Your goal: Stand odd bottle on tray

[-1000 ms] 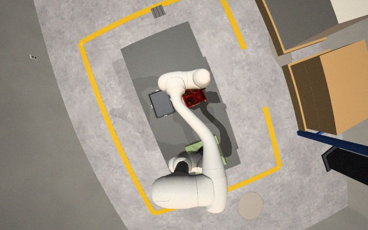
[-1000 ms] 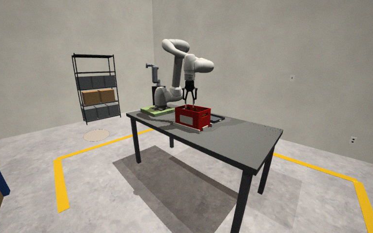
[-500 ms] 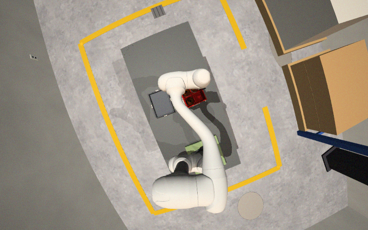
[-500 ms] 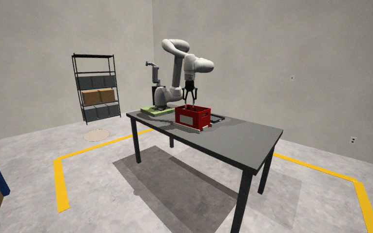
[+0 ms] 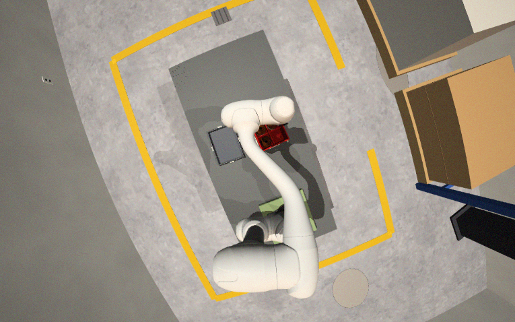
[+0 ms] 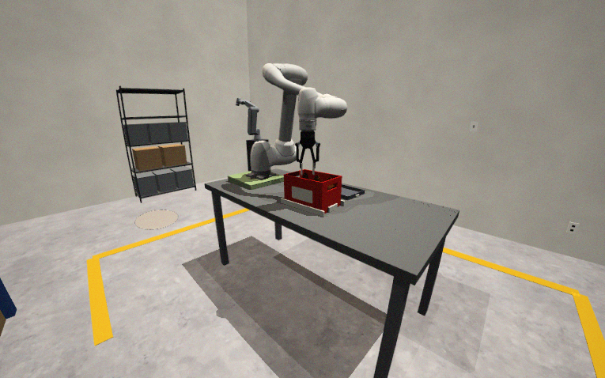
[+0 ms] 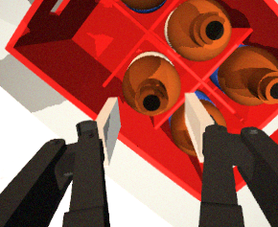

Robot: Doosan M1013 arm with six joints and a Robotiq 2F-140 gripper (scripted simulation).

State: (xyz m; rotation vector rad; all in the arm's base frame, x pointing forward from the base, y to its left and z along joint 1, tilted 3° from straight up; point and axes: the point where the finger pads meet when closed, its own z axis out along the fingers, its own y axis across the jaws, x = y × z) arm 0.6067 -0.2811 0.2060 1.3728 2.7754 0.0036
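The red crate lies 1 cm ahead of my hand, 4 cm to the left of it and 13 cm below it. Also, from my hand: dark grey tray 6 cm ahead, 34 cm to the left, 21 cm below.
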